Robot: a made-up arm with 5 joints.
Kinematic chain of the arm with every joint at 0, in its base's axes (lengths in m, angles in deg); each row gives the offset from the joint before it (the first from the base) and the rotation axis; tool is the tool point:
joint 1: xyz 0 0 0.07 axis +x
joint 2: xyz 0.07 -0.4 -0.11 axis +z
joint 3: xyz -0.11 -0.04 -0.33 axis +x
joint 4: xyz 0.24 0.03 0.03 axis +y
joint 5: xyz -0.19 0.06 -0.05 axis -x
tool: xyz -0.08 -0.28 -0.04
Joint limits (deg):
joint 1: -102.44..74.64
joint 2: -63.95..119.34
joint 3: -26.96..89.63
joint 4: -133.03..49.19
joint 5: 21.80..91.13
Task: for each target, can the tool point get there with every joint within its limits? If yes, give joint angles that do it. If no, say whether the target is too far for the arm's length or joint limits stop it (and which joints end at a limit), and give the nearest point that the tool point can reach.
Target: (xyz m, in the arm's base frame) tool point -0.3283 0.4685 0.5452
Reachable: no: joint limits stop it (at a limit: joint 1, joint 2, joint 5) | nearest point -0.0890 0.0249 0.6282 | short by 0.511 m
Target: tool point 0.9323 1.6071 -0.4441
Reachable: no: too far | nearest point 0.3618 0.5929 -0.3919 | short by 1.165 m
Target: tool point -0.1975 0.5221 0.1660
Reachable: no: joint limits stop it (at a limit: joint 1, joint 4, joint 5) | nearest point -0.0563 0.4157 -0.1501 | short by 0.362 m
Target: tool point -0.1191 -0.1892 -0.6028
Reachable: yes | joints 20.23 -29.91 52.65 -34.42 44.29
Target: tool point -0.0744 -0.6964 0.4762
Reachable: yes | joints -78.64 -17.65 4.36 -60.56 42.02
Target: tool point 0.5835 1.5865 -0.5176
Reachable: no: too far | nearest point 0.2422 0.6478 -0.4346 | short by 1.002 m
